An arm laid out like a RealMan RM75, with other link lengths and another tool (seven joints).
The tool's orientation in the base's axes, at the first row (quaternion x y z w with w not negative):
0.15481 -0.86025 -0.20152 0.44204
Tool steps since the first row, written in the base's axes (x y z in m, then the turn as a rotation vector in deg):
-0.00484 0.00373 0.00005 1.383 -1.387 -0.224
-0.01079 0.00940 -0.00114 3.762 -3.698 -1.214
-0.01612 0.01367 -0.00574 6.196 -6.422 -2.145
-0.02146 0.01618 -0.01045 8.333 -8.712 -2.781
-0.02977 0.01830 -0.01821 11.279 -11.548 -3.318
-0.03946 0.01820 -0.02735 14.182 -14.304 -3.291
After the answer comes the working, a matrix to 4 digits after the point.
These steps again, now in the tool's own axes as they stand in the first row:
0.00109 0.00370 0.00474 -0.316 -1.438 -1.311
0.00108 0.00859 0.01145 -1.315 -4.139 -3.231
-0.00104 0.01055 0.01916 -2.121 -7.176 -5.314
-0.00244 0.01093 0.02657 -2.746 -9.667 -7.217
-0.00414 0.00976 0.03795 -3.514 -12.656 -9.953
-0.00504 0.00610 0.05073 -3.899 -15.299 -12.935

The tool's axes in the first row as the columns of a matrix, in the base's axes (rounded; the answer above uses it unrounded):
-0.5613 -0.0882 -0.8229
-0.4445 0.8708 0.2098
0.6981 0.4836 -0.5280

